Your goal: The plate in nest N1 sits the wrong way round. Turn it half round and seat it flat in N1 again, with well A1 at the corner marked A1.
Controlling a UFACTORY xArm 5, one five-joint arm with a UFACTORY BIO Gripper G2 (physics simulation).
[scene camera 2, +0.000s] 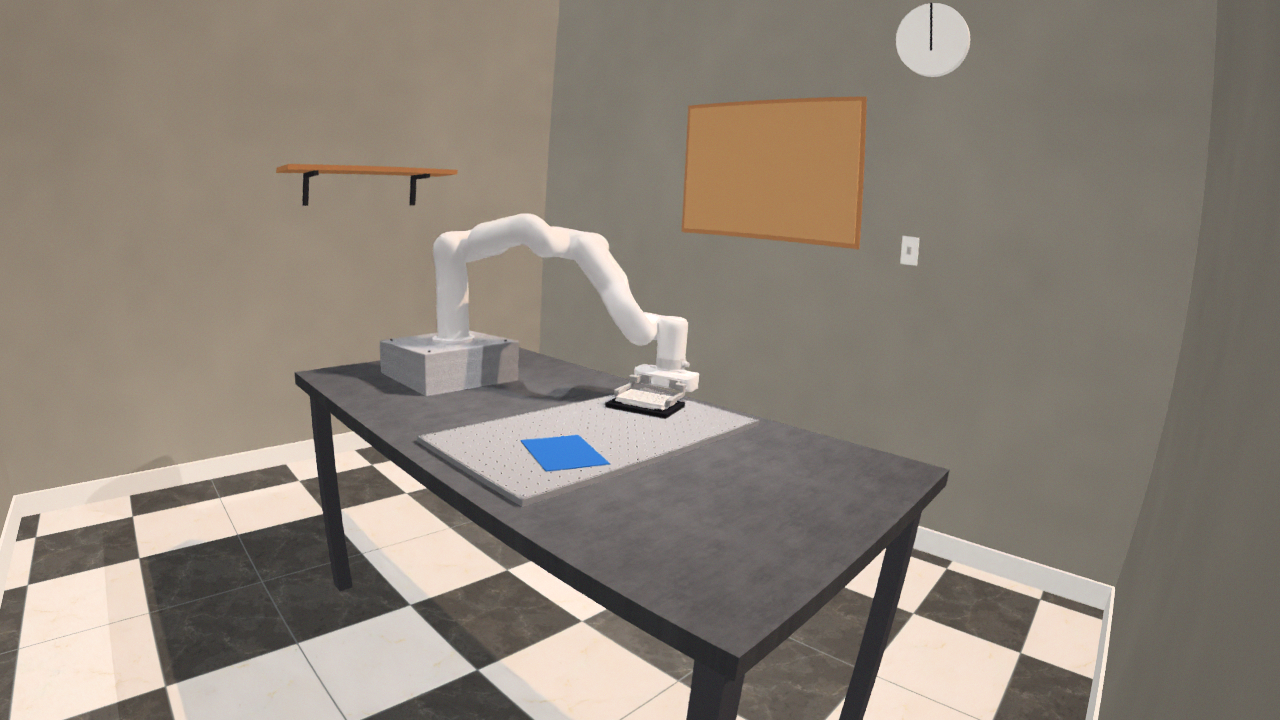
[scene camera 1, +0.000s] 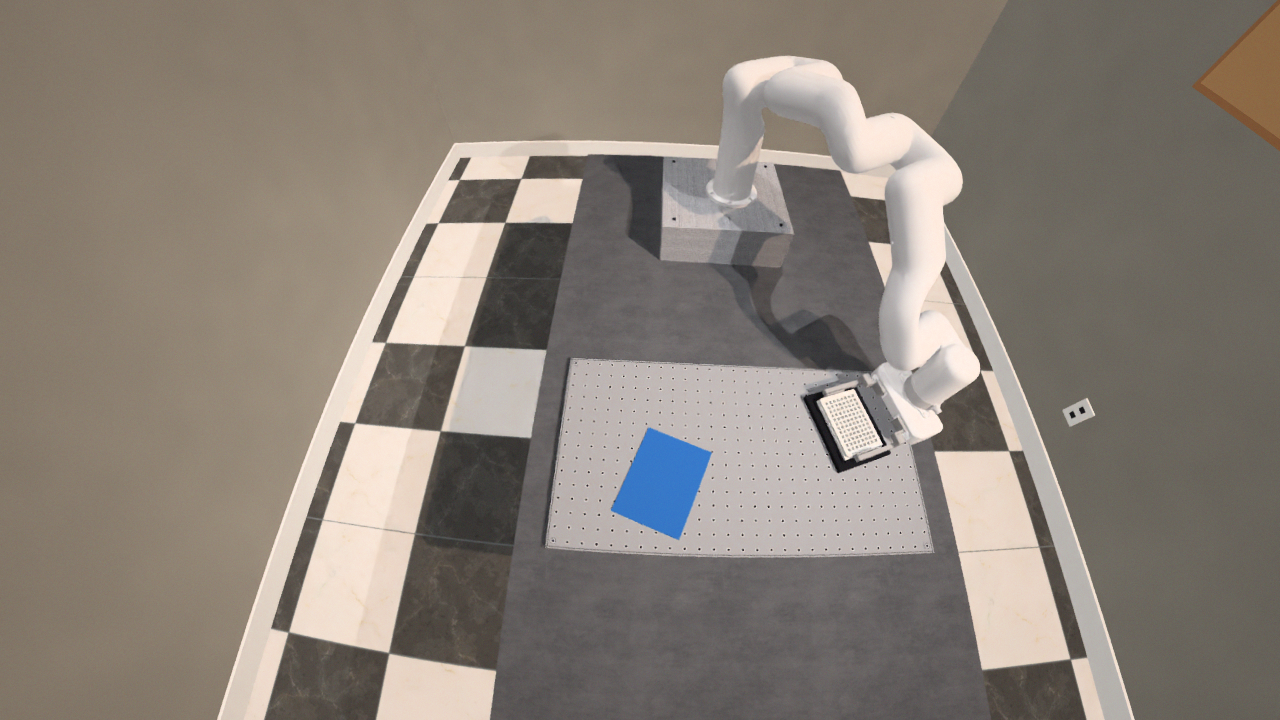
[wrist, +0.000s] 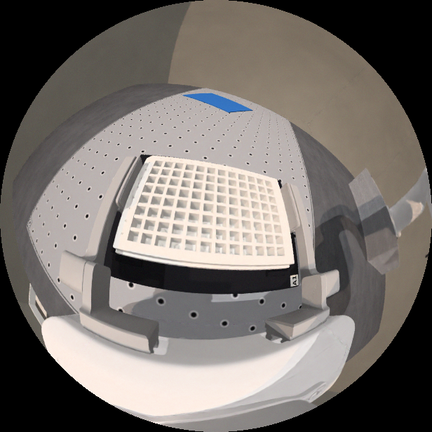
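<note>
The white plate, with a grid of square wells, lies level in the black nest N1. The A1 label is on the nest's near right corner in the wrist view. Which corner of the plate has well A1 cannot be told. My gripper reaches over the nest, with a finger pad against each short end of the plate. It is shut on the plate. The pads hide parts of the plate's two ends.
The nest stands on a grey perforated board near one end. A flat blue rectangle lies toward the board's other end. The arm's grey base block stands on the dark table.
</note>
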